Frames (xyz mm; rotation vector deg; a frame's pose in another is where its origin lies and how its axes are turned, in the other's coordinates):
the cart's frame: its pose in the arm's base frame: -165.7 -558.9 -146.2 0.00 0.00 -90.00
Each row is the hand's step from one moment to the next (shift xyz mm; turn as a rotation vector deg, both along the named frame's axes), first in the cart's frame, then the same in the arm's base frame.
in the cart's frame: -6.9 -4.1 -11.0 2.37 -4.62 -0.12
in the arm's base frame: -4.1 6.9 -11.0 -4.62 -2.37 -0.12
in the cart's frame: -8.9 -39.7 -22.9 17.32 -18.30 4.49
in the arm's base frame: -39.7 8.9 -22.9 -18.30 -17.32 4.49
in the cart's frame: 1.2 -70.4 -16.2 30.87 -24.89 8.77
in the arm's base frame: -70.4 -1.2 -16.2 -24.89 -30.87 8.77
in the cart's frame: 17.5 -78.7 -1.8 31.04 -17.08 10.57
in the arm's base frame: -78.7 -17.5 -1.8 -17.08 -31.04 10.57
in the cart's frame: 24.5 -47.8 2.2 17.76 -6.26 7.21
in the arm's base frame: -47.8 -24.5 2.2 -6.26 -17.76 7.21
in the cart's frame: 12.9 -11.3 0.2 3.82 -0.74 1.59
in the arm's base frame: -11.3 -12.9 0.2 -0.74 -3.82 1.59
